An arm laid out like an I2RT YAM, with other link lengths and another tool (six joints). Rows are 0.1 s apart.
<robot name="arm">
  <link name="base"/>
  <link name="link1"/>
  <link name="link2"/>
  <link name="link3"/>
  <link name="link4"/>
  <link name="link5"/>
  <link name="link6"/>
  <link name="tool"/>
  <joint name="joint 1" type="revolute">
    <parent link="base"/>
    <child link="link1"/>
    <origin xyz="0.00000 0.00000 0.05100"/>
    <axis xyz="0 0 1"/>
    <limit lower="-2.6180" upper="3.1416"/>
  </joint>
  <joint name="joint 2" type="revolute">
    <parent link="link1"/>
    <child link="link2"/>
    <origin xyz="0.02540 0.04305 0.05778" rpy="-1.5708 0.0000 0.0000"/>
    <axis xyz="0 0 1"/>
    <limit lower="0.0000" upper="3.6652"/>
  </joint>
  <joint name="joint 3" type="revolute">
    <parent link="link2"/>
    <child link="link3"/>
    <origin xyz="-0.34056 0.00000 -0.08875" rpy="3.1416 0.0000 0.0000"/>
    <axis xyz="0 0 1"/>
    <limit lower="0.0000" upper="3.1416"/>
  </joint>
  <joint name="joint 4" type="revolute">
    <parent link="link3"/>
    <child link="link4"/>
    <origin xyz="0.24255 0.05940 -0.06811"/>
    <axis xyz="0 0 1"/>
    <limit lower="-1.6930" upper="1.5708"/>
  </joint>
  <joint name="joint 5" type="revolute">
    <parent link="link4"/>
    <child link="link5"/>
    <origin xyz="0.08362 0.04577 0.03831" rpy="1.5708 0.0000 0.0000"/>
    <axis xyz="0 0 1"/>
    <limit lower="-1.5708" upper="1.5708"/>
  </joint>
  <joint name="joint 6" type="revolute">
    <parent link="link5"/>
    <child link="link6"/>
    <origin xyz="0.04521 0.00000 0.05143" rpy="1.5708 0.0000 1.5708"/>
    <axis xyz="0 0 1"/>
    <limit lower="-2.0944" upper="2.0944"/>
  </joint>
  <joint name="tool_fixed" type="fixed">
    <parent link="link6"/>
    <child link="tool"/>
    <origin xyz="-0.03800 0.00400 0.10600" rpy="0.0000 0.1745 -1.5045"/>
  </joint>
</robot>
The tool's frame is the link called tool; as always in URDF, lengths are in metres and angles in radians.
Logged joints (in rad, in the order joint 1, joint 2, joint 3, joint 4, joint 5, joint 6), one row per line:
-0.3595, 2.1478, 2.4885, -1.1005, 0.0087, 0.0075
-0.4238, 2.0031, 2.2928, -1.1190, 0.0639, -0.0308
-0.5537, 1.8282, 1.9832, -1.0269, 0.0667, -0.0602
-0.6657, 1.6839, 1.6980, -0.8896, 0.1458, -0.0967
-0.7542, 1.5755, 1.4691, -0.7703, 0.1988, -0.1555
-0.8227, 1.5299, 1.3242, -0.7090, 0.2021, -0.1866
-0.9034, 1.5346, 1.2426, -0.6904, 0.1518, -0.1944
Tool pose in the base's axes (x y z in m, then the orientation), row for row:
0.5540, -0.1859, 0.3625, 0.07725, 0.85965, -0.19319, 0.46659
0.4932, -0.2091, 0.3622, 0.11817, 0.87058, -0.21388, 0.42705
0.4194, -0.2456, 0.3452, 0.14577, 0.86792, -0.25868, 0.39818
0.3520, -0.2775, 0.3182, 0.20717, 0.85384, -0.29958, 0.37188
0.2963, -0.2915, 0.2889, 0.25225, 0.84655, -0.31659, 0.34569
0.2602, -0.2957, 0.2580, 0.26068, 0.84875, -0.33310, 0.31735
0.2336, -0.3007, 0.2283, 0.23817, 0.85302, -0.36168, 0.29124
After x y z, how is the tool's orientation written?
As a quaternion, w x y z.
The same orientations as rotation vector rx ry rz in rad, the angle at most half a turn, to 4 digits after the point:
2.5754, -0.5788, 1.3979
2.5466, -0.6256, 1.2492
2.4994, -0.7449, 1.1467
2.3776, -0.8342, 1.0356
2.3022, -0.8610, 0.9401
2.2982, -0.9020, 0.8593
2.3368, -0.9908, 0.7978

